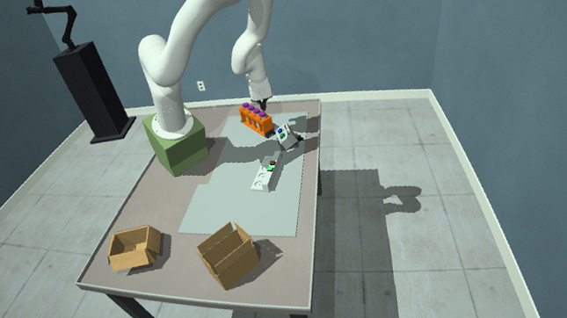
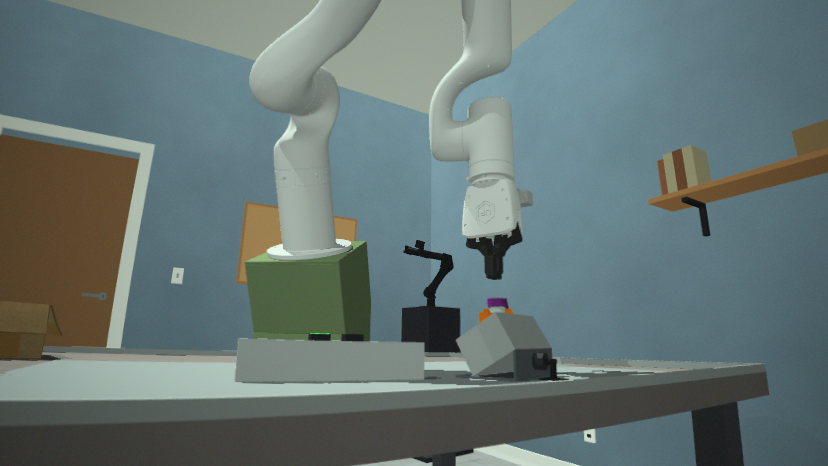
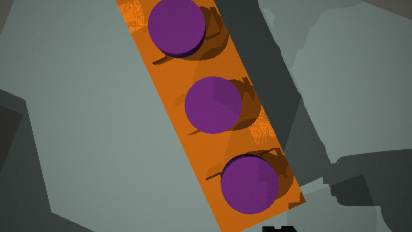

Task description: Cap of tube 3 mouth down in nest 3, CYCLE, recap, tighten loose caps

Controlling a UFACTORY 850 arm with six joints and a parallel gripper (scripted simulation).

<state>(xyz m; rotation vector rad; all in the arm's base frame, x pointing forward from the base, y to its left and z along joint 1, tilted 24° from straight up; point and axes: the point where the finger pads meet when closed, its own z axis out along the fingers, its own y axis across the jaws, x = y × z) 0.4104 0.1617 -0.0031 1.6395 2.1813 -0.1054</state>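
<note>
Right now the green key is 8 cm ahead of my hand, 12 cm to the right of it and 11 cm below it. The rest, counted from my hand: blue key 7 cm ahead, 7 cm to the right, 11 cm below; then grey key housing 9 cm ahead, 10 cm to the right, 12 cm below.
</note>
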